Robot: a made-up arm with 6 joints. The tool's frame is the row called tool. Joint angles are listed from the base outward.
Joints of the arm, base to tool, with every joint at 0 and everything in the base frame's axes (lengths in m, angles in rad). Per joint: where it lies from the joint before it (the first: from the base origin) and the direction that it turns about. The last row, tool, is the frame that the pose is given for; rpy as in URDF.
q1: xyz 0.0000 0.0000 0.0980 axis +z
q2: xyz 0.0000 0.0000 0.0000 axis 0.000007 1 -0.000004
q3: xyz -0.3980 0.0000 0.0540 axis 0.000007 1 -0.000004
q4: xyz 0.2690 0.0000 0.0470 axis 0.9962 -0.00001 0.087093
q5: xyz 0.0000 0.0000 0.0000 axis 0.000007 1 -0.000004
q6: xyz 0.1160 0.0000 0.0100 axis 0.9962 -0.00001 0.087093
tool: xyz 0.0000 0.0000 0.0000 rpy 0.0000 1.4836 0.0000
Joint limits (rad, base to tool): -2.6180..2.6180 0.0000..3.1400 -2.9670..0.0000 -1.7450..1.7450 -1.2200..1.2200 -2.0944..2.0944
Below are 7 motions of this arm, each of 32 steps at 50 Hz.
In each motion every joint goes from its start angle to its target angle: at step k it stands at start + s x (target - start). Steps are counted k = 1, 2, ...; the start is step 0. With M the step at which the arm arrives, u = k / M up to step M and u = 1 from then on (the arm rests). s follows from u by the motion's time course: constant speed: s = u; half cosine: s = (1 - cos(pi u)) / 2; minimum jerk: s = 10 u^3 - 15 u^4 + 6 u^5.
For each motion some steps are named. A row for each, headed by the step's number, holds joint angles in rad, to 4 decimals.
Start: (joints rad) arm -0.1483 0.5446 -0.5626 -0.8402 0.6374 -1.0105
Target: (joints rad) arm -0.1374 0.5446 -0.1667 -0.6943 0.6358 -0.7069
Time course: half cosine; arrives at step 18
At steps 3, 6, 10, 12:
3: -0.1476 0.5446 -0.5361 -0.8304 0.6373 -0.9902
6: -0.1456 0.5446 -0.4636 -0.8037 0.6370 -0.9346
10: -0.1419 0.5446 -0.3303 -0.7546 0.6365 -0.8323
12: -0.1401 0.5446 -0.2657 -0.7308 0.6362 -0.7828

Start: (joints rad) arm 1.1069 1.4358 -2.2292 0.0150 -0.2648 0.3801
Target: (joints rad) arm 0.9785 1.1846 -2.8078 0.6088 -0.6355 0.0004
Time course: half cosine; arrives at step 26
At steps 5, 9, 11, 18, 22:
5: 1.0955 1.4136 -2.2804 0.0676 -0.2976 0.3465
9: 1.0725 1.3686 -2.3841 0.1739 -0.3640 0.2785
11: 1.0581 1.3403 -2.4493 0.2408 -0.4058 0.2357
18: 1.0062 1.2389 -2.6828 0.4806 -0.5554 0.0824
22: 0.9859 1.1990 -2.7747 0.5748 -0.6143 0.0221

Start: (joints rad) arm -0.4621 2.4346 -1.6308 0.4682 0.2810 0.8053
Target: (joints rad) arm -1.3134 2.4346 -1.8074 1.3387 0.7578 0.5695
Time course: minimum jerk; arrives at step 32
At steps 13, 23, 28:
13: -0.7416 2.4346 -1.6888 0.7540 0.4375 0.7279
23: -1.1949 2.4346 -1.7828 1.2175 0.6914 0.6023
28: -1.2997 2.4346 -1.8046 1.3247 0.7501 0.5733

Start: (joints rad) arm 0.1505 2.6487 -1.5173 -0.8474 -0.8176 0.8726
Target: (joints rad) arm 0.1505 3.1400 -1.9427 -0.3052 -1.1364 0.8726
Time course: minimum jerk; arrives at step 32
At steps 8, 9, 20, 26, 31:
8: 0.1505 2.6996 -1.5613 -0.7913 -0.8506 0.8726
9: 0.1505 2.7171 -1.5765 -0.7719 -0.8620 0.8726
20: 0.1505 3.0048 -1.8256 -0.4544 -1.0487 0.8726
26: 0.1505 3.1160 -1.9220 -0.3316 -1.1209 0.8726
31: 0.1505 3.1399 -1.9426 -0.3054 -1.1363 0.8726

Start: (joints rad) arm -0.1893 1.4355 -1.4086 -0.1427 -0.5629 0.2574
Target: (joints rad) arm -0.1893 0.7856 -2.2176 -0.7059 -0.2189 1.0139
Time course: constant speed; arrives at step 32
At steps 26, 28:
26: -0.1893 0.9075 -2.0659 -0.6003 -0.2834 0.8721
28: -0.1893 0.8668 -2.1165 -0.6355 -0.2619 0.9193

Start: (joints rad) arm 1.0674 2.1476 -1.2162 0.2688 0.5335 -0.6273
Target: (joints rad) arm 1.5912 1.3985 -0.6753 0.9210 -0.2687 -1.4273
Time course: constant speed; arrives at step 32
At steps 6, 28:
6: 1.1656 2.0071 -1.1148 0.3911 0.3831 -0.7773
28: 1.5257 1.4921 -0.7429 0.8395 -0.1684 -1.3273

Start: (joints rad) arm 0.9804 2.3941 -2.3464 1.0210 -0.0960 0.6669
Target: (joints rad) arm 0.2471 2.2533 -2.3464 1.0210 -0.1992 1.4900
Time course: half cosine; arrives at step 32
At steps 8, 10, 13, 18, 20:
8: 0.8730 2.3735 -2.3464 1.0210 -0.1111 0.7874
10: 0.8174 2.3628 -2.3464 1.0210 -0.1189 0.8498
13: 0.7202 2.3441 -2.3464 1.0210 -0.1326 0.9590
18: 0.5422 2.3100 -2.3464 1.0210 -0.1577 1.1587
20: 0.4734 2.2968 -2.3464 1.0210 -0.1673 1.2359

